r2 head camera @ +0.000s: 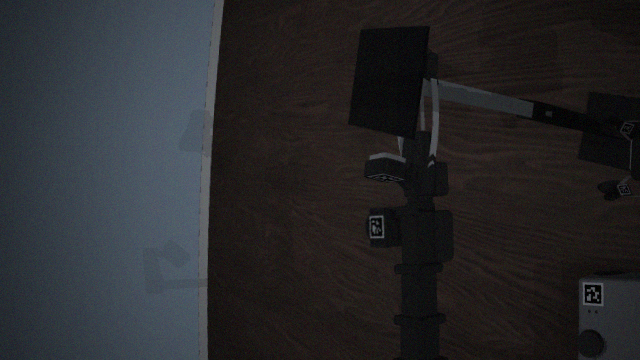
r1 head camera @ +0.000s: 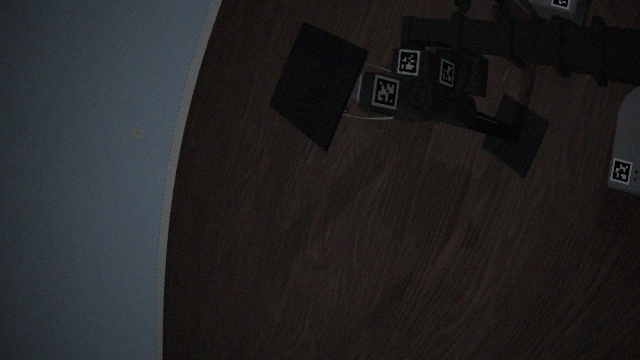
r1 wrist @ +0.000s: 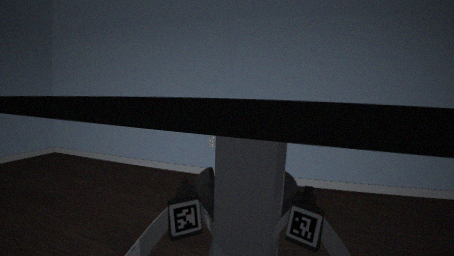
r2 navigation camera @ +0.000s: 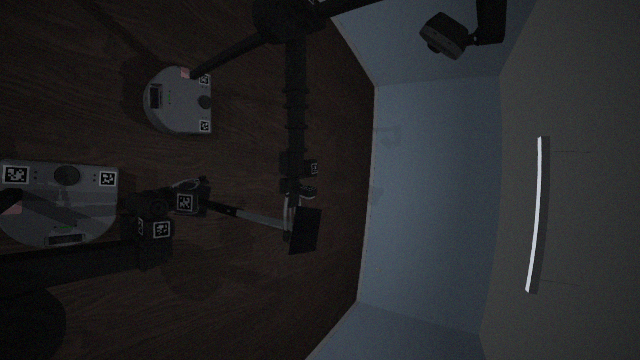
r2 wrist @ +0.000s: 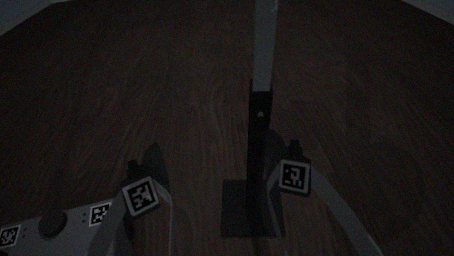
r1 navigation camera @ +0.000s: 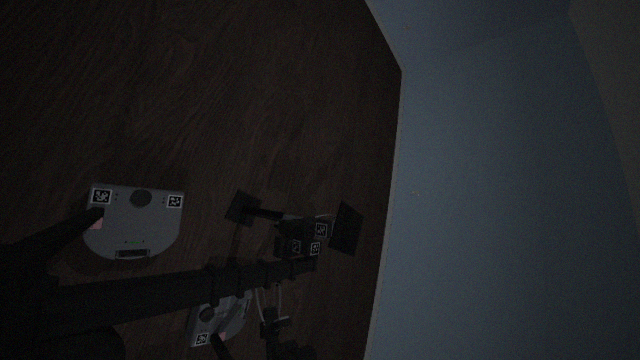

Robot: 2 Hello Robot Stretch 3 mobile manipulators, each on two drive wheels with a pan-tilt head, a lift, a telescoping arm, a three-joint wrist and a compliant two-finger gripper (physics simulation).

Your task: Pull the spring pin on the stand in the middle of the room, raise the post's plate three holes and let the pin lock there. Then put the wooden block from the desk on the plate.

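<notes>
The black plate tops the grey post. r1's gripper is shut on the post just under the plate. The post stands in a black sleeve on a square base. A small light spot shows on the sleeve; whether it is the pin or a hole I cannot tell. r2's gripper is open, its right finger beside the sleeve. The wooden block and the desk do not show.
r1's grey drive base and r2's drive base stand near the stand. r1's arm reaches to the post. A blue wall rises beyond the plate.
</notes>
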